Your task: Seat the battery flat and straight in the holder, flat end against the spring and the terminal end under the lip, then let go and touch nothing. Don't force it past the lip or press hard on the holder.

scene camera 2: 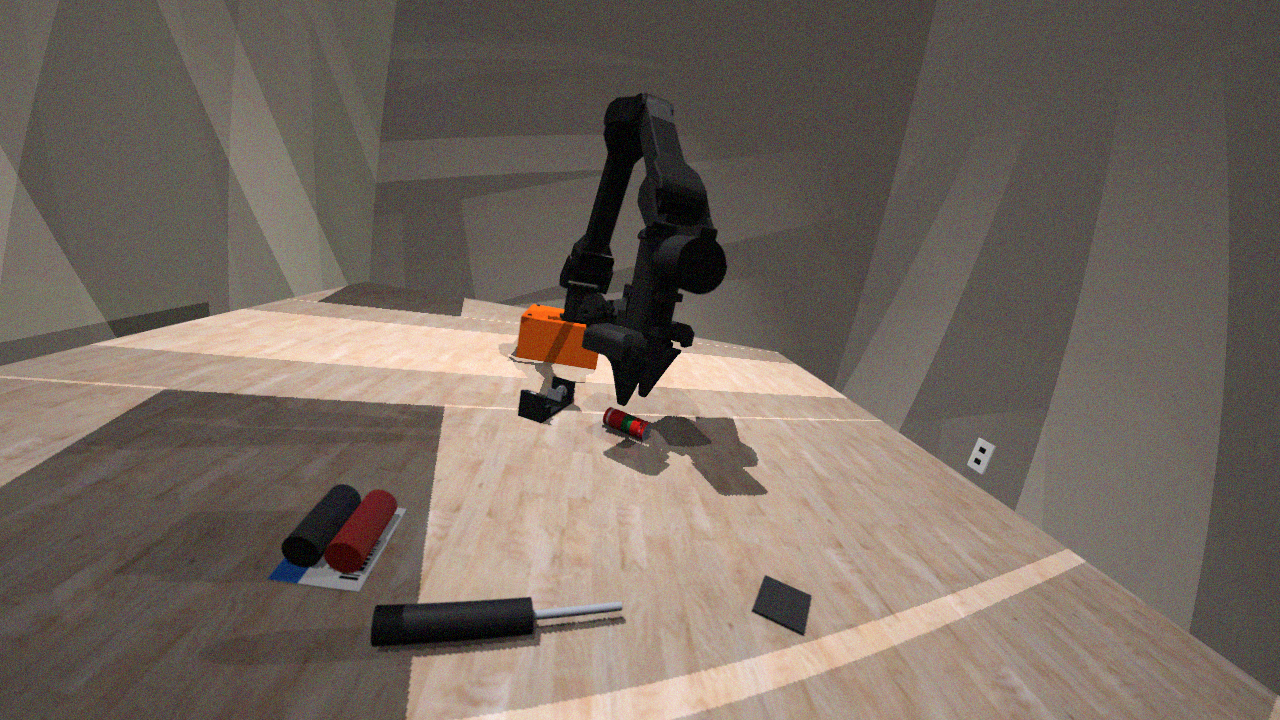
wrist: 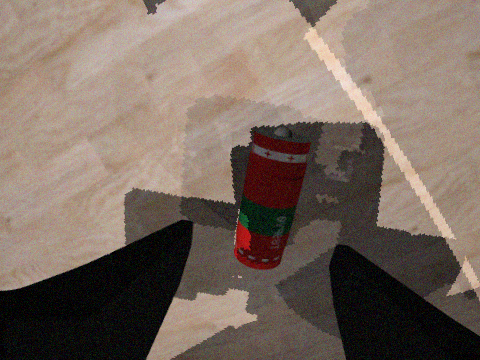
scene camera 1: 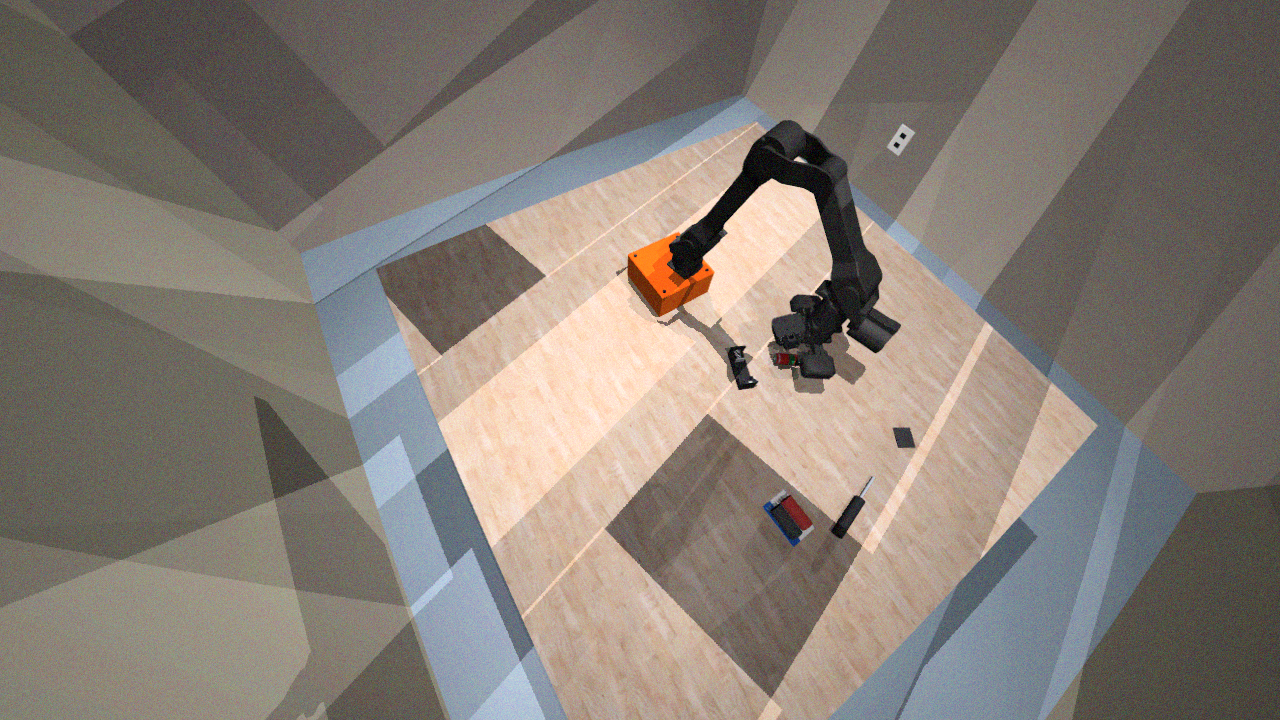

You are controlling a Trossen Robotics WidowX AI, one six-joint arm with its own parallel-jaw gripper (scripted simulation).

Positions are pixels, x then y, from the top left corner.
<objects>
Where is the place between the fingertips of the gripper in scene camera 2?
632, 400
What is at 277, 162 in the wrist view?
A battery.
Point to a card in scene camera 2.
336, 546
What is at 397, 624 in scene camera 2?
A black-handled screwdriver.
</objects>
